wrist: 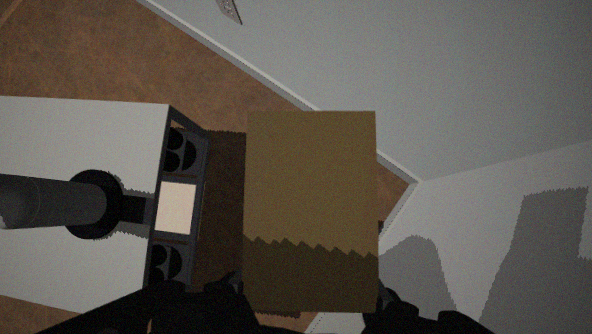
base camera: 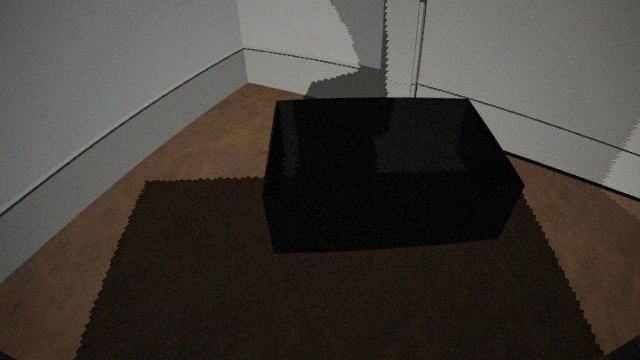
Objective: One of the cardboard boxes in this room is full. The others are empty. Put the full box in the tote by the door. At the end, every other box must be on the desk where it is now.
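Pixels of known places: gripper, fingertip midpoint: point(wrist: 308, 289); arm's base at its link origin: point(wrist: 89, 204).
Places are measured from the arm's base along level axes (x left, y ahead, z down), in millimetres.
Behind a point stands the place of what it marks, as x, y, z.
A closed cardboard box point(wrist: 310, 185) @[58, 504, -471] fills the middle of the wrist view. My gripper point(wrist: 308, 289) @[4, 508, -438] is shut on it, with one finger at its left side and one at its right side near the bottom of the view. The box is held above the floor. The black tote point(base camera: 380, 215) @[-71, 355, 332] stands on the floor in the base camera view, right of centre near the room corner, with its open top up. Its inside is dark, and no box can be made out in it. In the wrist view the held box hides much of the floor beneath. The desk and the other boxes do not show.
My white mobile base point(wrist: 75, 135) @[158, -84, 14] is at the left of the wrist view. Grey walls point(base camera: 115, 65) @[317, 580, 218] point(wrist: 450, 75) @[254, 687, -208] meet in a corner behind the tote. A pale wall or door panel point(base camera: 530, 65) @[-329, 537, 223] stands close behind the tote at the right. Dark shadows lie on the brown floor point(base camera: 200, 135) @[217, 620, 396].
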